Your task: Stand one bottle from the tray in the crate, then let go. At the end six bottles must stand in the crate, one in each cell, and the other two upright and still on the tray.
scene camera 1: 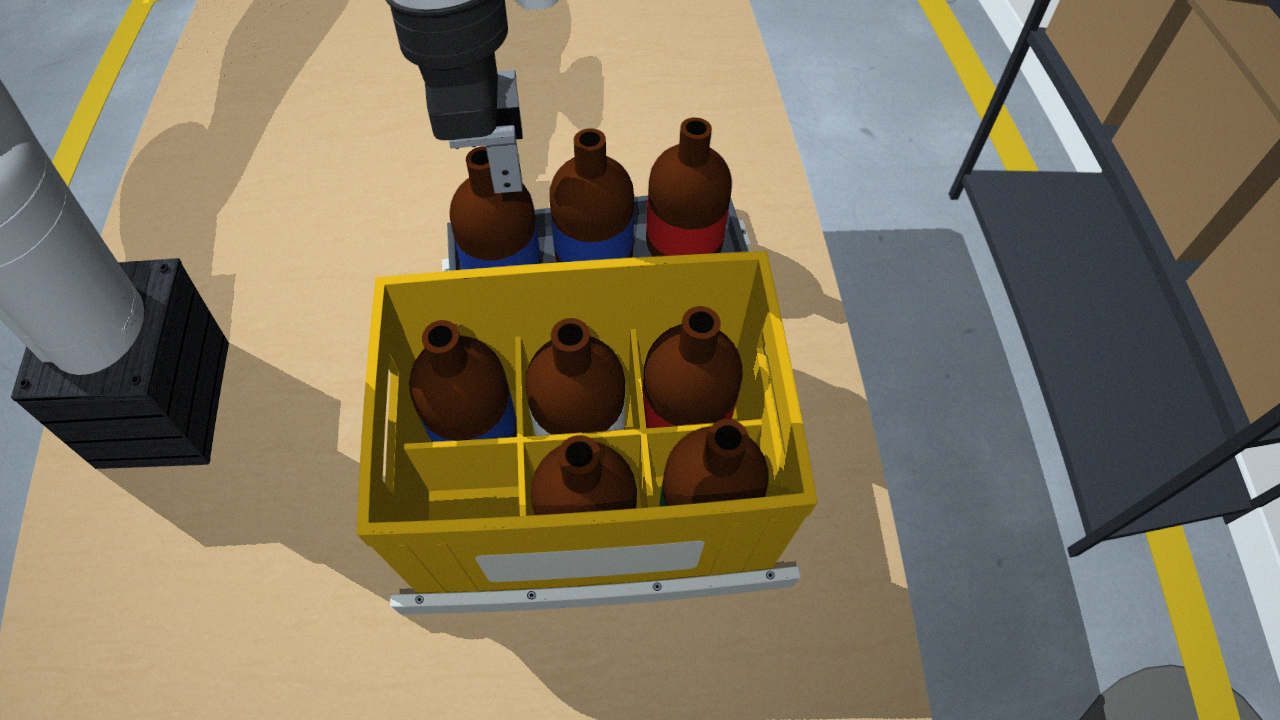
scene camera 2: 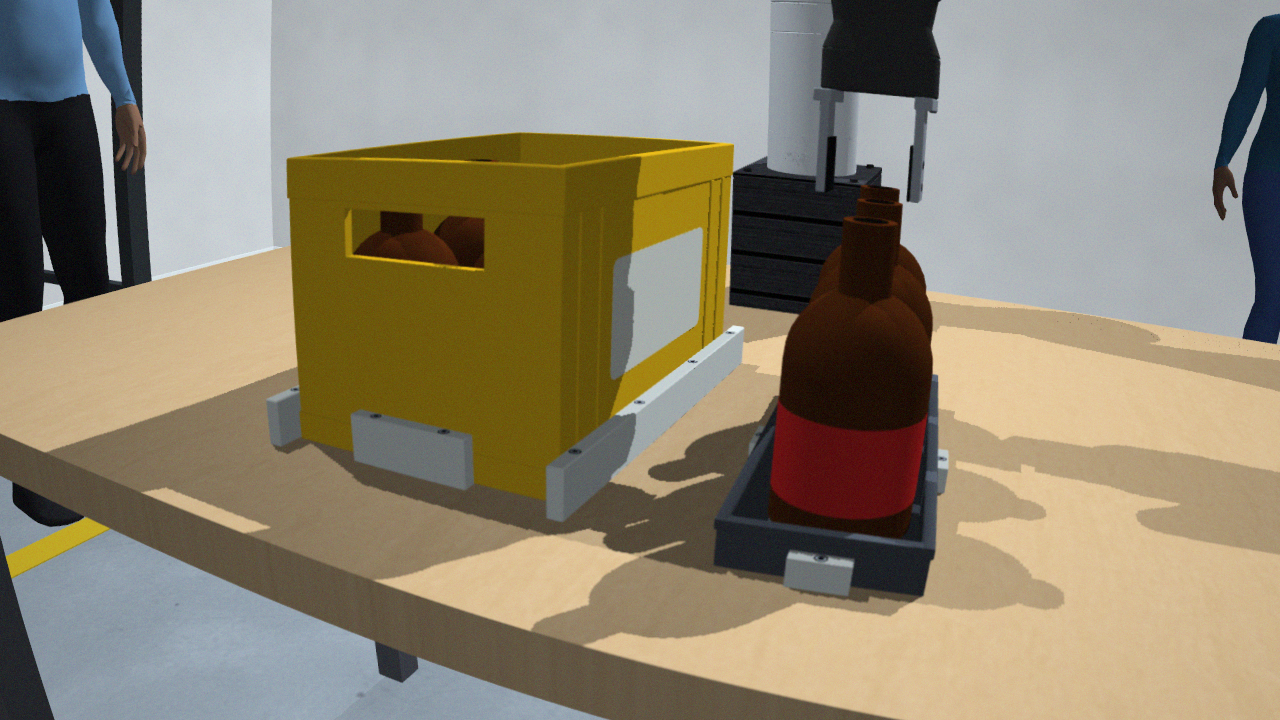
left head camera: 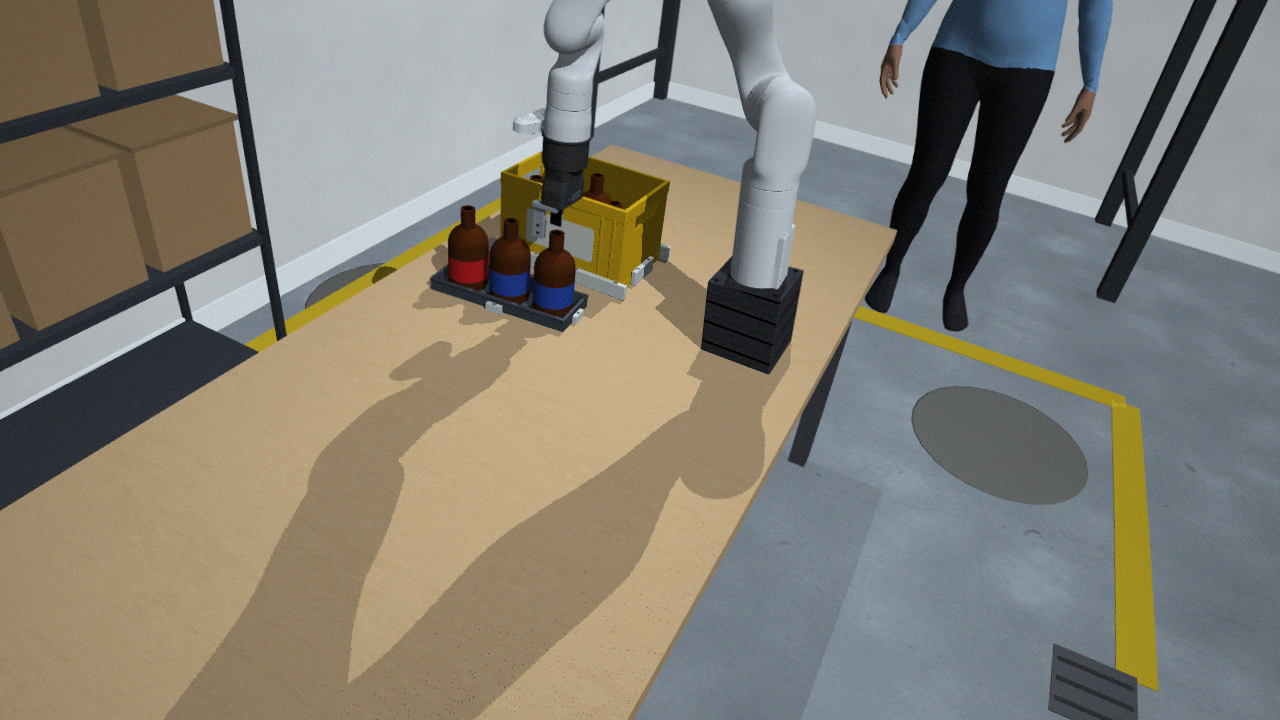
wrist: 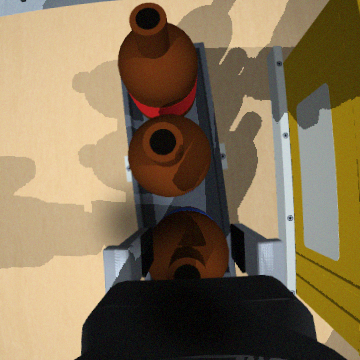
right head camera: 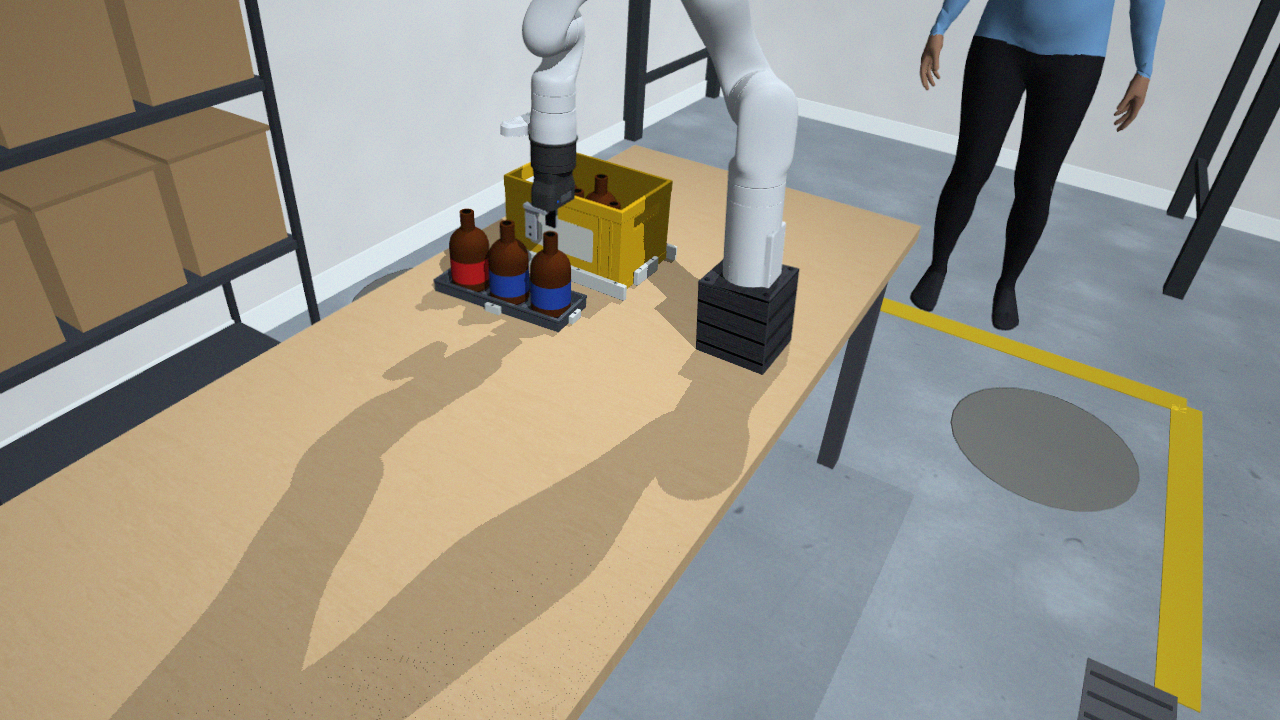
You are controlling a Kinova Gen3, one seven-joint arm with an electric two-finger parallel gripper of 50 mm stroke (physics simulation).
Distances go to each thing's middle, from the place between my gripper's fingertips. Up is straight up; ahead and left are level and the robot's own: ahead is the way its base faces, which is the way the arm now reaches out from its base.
Labels:
The dark tray [scene camera 2: 746,539] lies 14 cm below my hand, 7 cm ahead of it and 1 cm to the left of it. From my hand the other things lie so: yellow crate [scene camera 2: 605,257] (21 cm to the right, 7 cm below, 4 cm ahead).

